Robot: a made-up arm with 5 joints.
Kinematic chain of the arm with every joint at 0, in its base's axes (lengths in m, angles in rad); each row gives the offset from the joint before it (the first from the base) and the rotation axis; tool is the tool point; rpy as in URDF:
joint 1: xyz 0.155 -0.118 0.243 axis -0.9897 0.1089 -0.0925
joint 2: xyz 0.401 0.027 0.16 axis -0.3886 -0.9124 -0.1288
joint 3: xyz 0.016 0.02 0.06 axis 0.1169 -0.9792 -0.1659
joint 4: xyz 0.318 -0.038 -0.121 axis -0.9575 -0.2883 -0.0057
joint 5: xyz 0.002 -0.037 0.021 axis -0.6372 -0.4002 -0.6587
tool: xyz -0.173 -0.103 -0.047 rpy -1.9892 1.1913 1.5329
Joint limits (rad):
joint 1: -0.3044..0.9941
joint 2: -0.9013..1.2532
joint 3: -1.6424..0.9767
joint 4: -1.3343..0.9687
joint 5: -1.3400..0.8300
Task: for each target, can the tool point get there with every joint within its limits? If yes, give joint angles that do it. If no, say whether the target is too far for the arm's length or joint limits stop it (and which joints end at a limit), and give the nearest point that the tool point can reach.
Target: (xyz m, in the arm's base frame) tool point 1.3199 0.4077 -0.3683
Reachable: no: too far | nearest point 0.8043 -0.0447 0.1443 | short by 0.856 m
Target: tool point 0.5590 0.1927 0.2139
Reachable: no: joint limits stop it (at a limit: joint 1, joint 2, joint 4, joint 5) | nearest point 0.5624 0.0486 0.1526 | short by 0.157 m
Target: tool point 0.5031 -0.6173 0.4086
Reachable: no: joint limits stop it (at a limit: joint 2, joint 3, joint 5) | nearest point 0.5638 -0.4049 0.3510 | short by 0.228 m
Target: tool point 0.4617 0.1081 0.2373
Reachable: no: joint limits stop it (at a limit: joint 1, joint 2, joint 4, joint 5) | nearest point 0.4655 0.0308 0.1721 | short by 0.101 m
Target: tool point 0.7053 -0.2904 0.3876
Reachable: yes | joints 0.8109 0.6081 -0.5971 -0.4931 -0.8884
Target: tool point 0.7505 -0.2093 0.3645
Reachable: yes | joints 0.6312 -0.3174 0.5794 0.2055 0.0903
